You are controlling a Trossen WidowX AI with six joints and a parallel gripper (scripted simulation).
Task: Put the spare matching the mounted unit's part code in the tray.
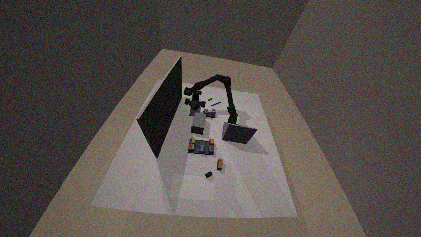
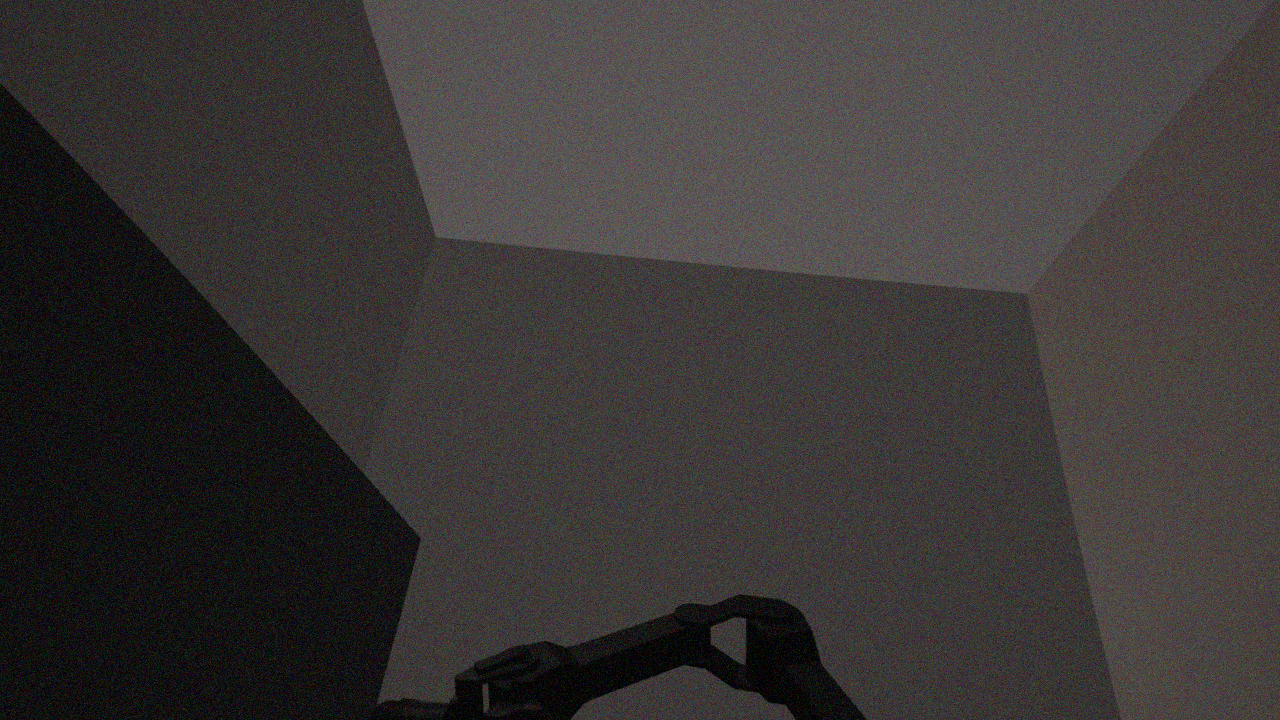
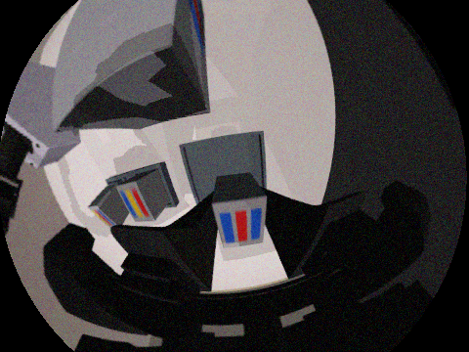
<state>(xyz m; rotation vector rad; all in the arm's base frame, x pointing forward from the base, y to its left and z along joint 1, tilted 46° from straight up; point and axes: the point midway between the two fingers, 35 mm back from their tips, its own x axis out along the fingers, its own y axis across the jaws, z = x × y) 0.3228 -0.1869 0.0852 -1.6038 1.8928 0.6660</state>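
The grey spare is 20 mm above my gripper tip and 10 mm to the right of it. Also, from my gripper tip: grey mounted unit 180 mm to the left, 50 mm behind, 10 mm above; flat tray 40 mm below, 10 mm to the right, 10 mm behind; blue pen 220 mm behind, 150 mm to the right, 40 mm below.
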